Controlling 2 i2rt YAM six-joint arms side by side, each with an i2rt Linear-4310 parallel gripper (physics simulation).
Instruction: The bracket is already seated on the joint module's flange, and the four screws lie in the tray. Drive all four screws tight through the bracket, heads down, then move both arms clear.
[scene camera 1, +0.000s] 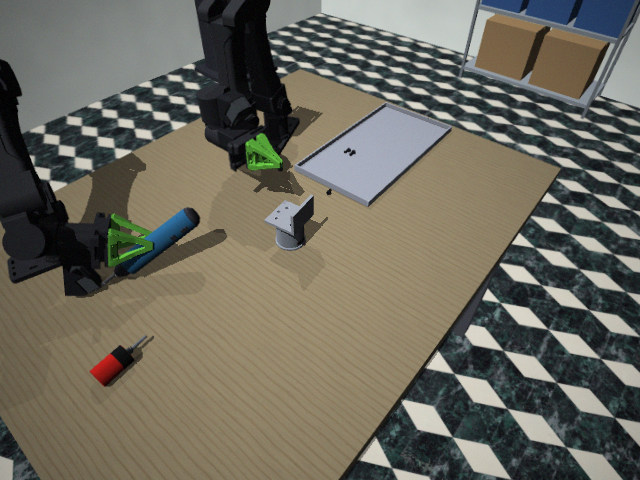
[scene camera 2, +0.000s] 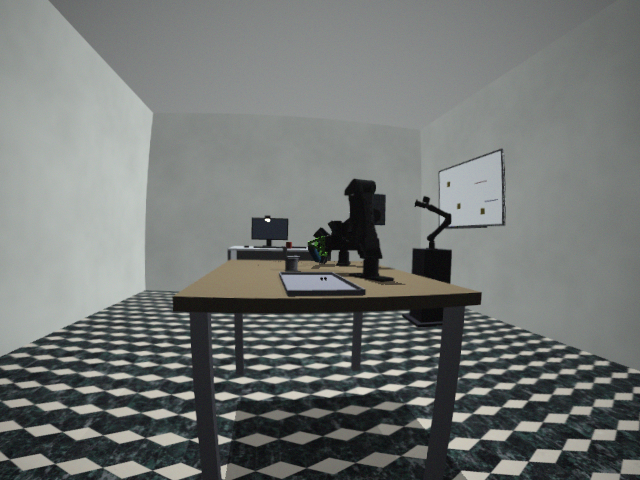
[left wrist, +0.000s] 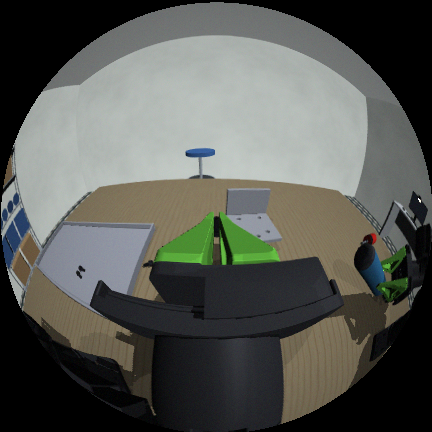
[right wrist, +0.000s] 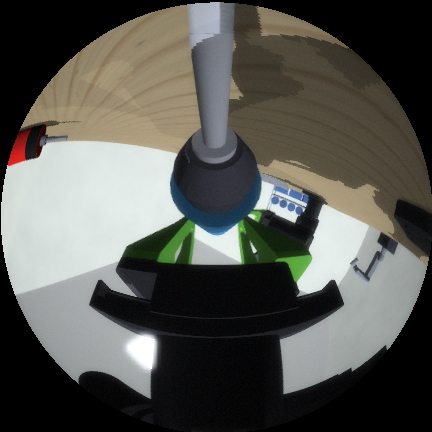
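Where they show: left gripper, between the fingertips: (scene camera 1: 281, 164) (scene camera 2: 307, 243) (left wrist: 215, 217); right gripper, between the fingertips: (scene camera 1: 153, 240) (scene camera 2: 315, 253) (left wrist: 377, 274); left arm's base, origin of its link: (scene camera 1: 277, 137) (scene camera 2: 370, 278) (right wrist: 316, 196); right arm's base, origin of its link: (scene camera 2: 343, 264).
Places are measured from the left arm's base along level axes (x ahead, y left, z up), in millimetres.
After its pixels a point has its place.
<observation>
The grey L-shaped bracket (scene camera 1: 279, 215) {x 144, y -366, z 67 mm} (left wrist: 248, 201) {x 191, y -371, z 89 mm} sits on the joint module (scene camera 1: 289, 239) {x 171, y -390, z 30 mm} (scene camera 2: 292, 265) {x 172, y -336, z 26 mm}, and its four holes look unfilled. Two dark screws (scene camera 1: 349, 151) {x 209, y -23, z 9 mm} (scene camera 2: 323, 278) {x 218, y -20, z 10 mm} (left wrist: 80, 271) {x 207, y -24, z 8 mm} lie in the tray (scene camera 1: 382, 155) {x 294, y -10, z 4 mm} (left wrist: 110, 245) {x 272, y -104, z 4 mm}. Another screw (scene camera 1: 328, 191) {x 200, y -199, z 10 mm} (left wrist: 148, 263) {x 196, y -194, z 8 mm} lies on the table beside the tray's near edge. My left gripper (scene camera 1: 281, 165) {x 123, y -285, z 128 mm} (left wrist: 215, 217) {x 123, y -285, z 128 mm} is shut on a small dark screw, mostly hidden between its tips, above the table between bracket and left arm base. My right gripper (scene camera 1: 150, 241) {x -56, y -502, z 71 mm} (left wrist: 377, 274) {x -56, y -502, z 71 mm} (right wrist: 216, 217) {x -56, y -502, z 71 mm} is shut on the blue screwdriver (scene camera 1: 168, 235) {x -22, y -496, z 89 mm} (left wrist: 370, 272) {x -26, y -447, z 92 mm} (right wrist: 215, 187) {x -116, y -557, z 35 mm}, held tilted, shaft down toward the arm.
A red and black tool (scene camera 1: 110, 366) {x -6, y -730, z 31 mm} (right wrist: 26, 145) with a thin shaft lies on the table (scene camera 1: 258, 361) {x 202, y -640, z 0 mm} at the lower left of scene camera 1. The bracket's upright plate rises beside its holes. A shelf rack with boxes (scene camera 1: 509, 46) stands beyond the table.
</observation>
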